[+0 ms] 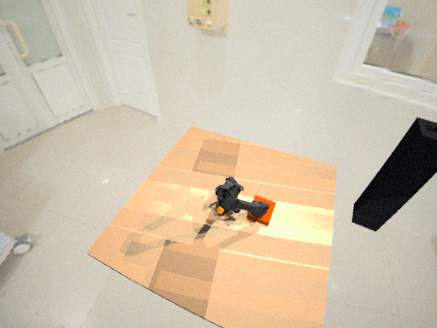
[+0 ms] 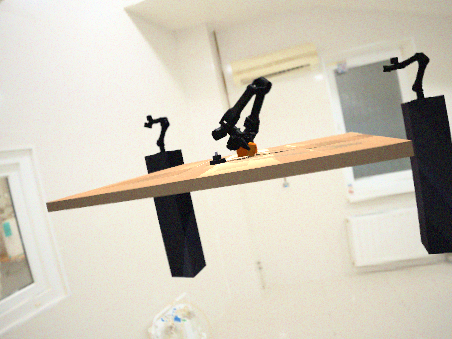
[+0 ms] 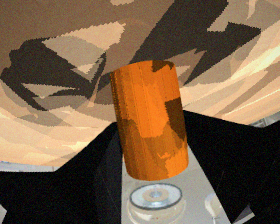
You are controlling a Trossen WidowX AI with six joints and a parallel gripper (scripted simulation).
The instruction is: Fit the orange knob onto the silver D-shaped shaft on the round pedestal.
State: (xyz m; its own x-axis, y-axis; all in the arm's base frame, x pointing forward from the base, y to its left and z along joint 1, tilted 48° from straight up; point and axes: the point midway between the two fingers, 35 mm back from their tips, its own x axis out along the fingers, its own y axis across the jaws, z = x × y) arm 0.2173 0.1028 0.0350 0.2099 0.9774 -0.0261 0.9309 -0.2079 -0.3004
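Right now the orange knob is 1 cm above my gripper tip. From my gripper tip the other things lie so: dark round pedestal 17 cm to the right, 8 cm ahead.
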